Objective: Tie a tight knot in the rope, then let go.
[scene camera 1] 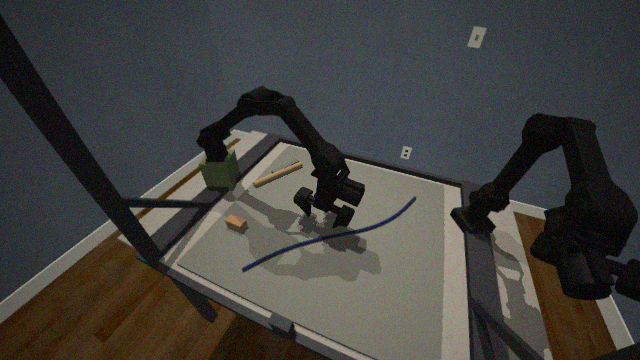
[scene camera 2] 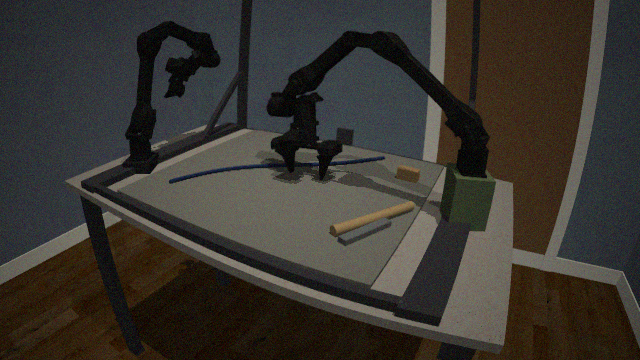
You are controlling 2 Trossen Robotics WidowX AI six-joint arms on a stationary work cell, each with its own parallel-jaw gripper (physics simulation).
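Places are measured from the left arm's base along level axes (x back, y right, z up), in millimetres.
Pixels of known places: left gripper, fingertip midpoint: [scene camera 1: 321, 221] [scene camera 2: 306, 177]; right gripper, fingertip midpoint: [scene camera 2: 167, 89]; left arm's base, link origin: [scene camera 1: 217, 156] [scene camera 2: 471, 171]; right arm's base, link origin: [scene camera 1: 474, 217] [scene camera 2: 140, 157].
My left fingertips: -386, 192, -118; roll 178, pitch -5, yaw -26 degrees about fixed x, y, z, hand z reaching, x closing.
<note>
For each thing: its top centre in the pictures, then the offset to it from my left fingertips, as dx, dy, dz. Level surfaces: height alone.
- grey mat, surface height: dz +3
- orange block, top centre: [scene camera 2: 408, 168] [scene camera 1: 235, 220] +272, +32, +33
- wooden rod, top centre: [scene camera 2: 376, 212] [scene camera 1: 278, 171] +172, -231, +25
- thin grey bar, top centre: [scene camera 2: 366, 228] [scene camera 1: 285, 165] +152, -284, +15
- green box, top centre: [scene camera 2: 471, 172] [scene camera 1: 217, 156] +386, -192, +118
A blue rope [scene camera 1: 360, 230] [scene camera 2: 360, 160] lies stretched out in a gentle curve on the grey mat [scene camera 1: 400, 300] [scene camera 2: 225, 215], with no loop or crossing visible. My left gripper [scene camera 1: 325, 216] [scene camera 2: 307, 175] is open and points down, low over the mat beside the middle of the rope. Its fingers stand apart with nothing between them, on the near side of the rope in scene camera 2. My right gripper [scene camera 2: 175, 94] is open and raised high, away from the rope. It is small and dark there, and partly cut off at the right edge in scene camera 1.
An orange block [scene camera 1: 236, 223] [scene camera 2: 408, 174] lies near one end of the rope. A wooden rod [scene camera 1: 278, 174] [scene camera 2: 372, 218] and a thin grey bar [scene camera 2: 365, 231] lie side by side on the mat. A green box [scene camera 1: 220, 171] [scene camera 2: 469, 202] surrounds the left arm's base.
</note>
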